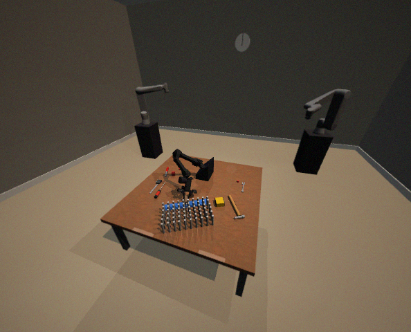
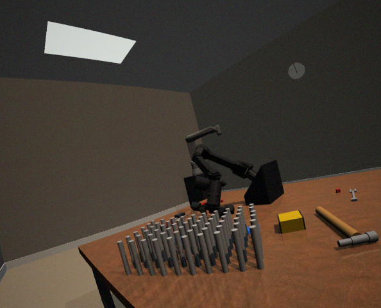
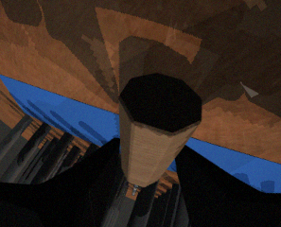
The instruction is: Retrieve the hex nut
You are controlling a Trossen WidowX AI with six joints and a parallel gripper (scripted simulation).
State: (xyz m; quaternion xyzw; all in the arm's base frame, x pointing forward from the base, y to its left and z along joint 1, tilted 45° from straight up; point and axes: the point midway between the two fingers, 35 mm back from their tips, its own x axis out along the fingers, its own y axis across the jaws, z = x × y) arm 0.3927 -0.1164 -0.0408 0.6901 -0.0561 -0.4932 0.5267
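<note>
Right now the blue taped strip is 40 mm ahead of my gripper tip, 20 mm to the left of it and 20 mm below it. From my gripper tip the other things lie so: yellow block (320 mm to the left, 60 mm behind); then grey wrench (520 mm to the left, 360 mm behind, 20 mm below).
</note>
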